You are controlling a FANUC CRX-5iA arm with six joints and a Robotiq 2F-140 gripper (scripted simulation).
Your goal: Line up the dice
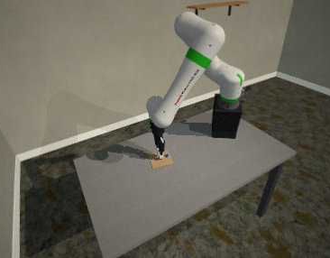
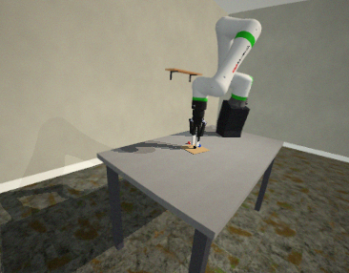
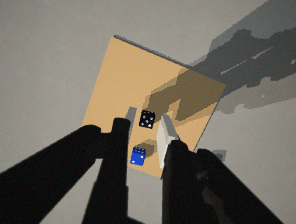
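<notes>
Right now my hand is 50 mm above the black die. Round my hand: blue die: 50 mm behind, 50 mm below; red die: 40 mm behind, 90 mm to the right, 50 mm below; tan mat: 60 mm below.
</notes>
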